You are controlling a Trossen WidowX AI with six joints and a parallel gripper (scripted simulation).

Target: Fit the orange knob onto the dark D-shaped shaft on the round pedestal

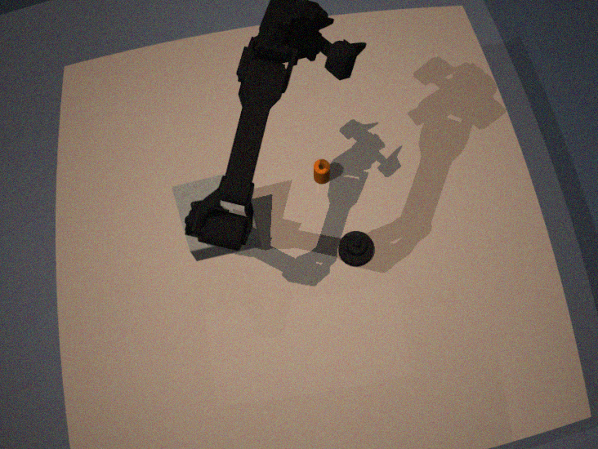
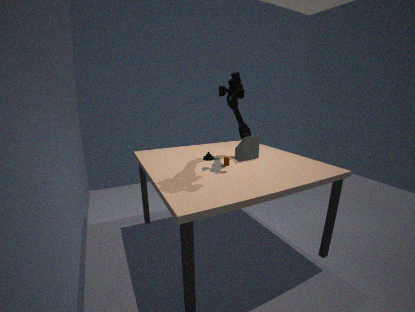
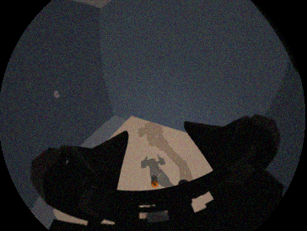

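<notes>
Now: the orange knob 6 cm behind my gripper tip, 6 cm to the right of it and 47 cm below it. Round my gripper tip: round pedestal 2 cm behind, 26 cm to the right, 47 cm below.
</notes>
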